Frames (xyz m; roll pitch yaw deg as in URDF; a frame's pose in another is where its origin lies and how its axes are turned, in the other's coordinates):
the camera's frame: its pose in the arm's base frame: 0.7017 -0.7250 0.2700 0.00 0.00 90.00
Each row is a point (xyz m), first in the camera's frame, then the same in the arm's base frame.
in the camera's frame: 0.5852 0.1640 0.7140
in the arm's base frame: 0.5377 -0.1398 0.9840
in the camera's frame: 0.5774 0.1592 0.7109
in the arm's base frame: 0.5425 -0.1476 0.9809
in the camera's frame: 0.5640 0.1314 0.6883
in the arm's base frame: 0.5703 -0.1610 0.9583
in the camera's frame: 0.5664 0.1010 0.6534
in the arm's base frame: 0.6007 -0.1586 0.9234
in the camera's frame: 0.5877 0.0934 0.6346
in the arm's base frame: 0.6083 -0.1373 0.9046
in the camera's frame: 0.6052 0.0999 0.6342
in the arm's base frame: 0.6018 -0.1198 0.9042
